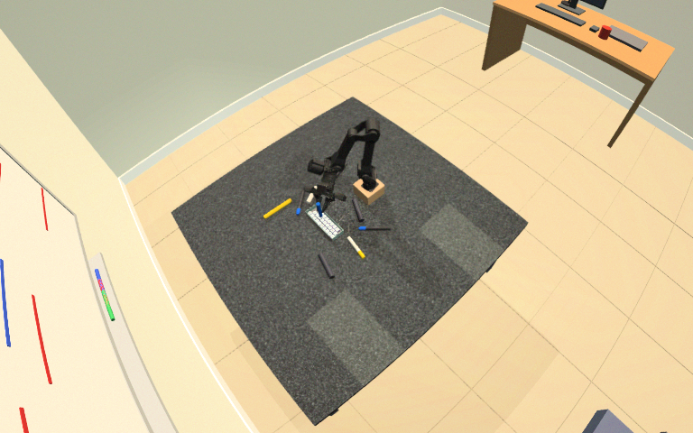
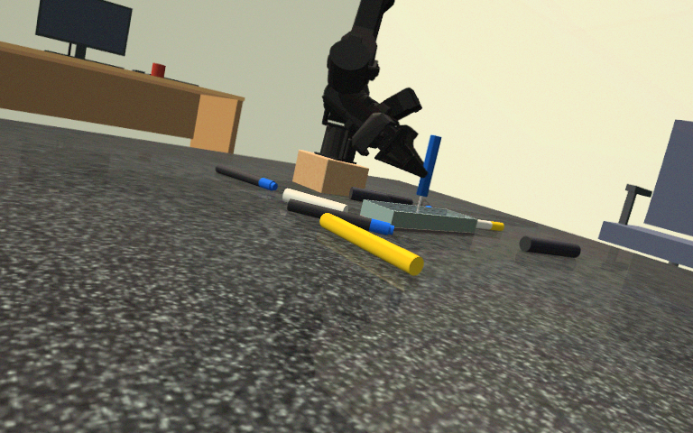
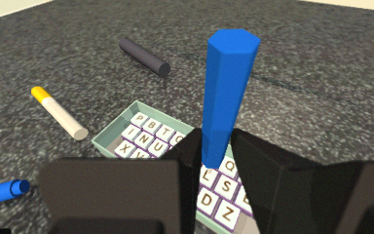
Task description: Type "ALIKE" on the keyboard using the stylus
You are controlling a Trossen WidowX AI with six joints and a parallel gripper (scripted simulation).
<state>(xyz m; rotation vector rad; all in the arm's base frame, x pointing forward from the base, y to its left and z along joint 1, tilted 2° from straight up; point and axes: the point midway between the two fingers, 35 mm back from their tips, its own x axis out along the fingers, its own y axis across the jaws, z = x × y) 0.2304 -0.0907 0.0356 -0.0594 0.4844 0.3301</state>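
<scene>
Now: gripper tip 10 mm to the right of the keyboard and 60 mm above it. The rest, counted from my gripper tip: white stick 90 mm behind, 140 mm to the right, 70 mm below; blue stylus 20 mm below; white-and-yellow marker 20 mm ahead, 220 mm to the left, 70 mm below.
</scene>
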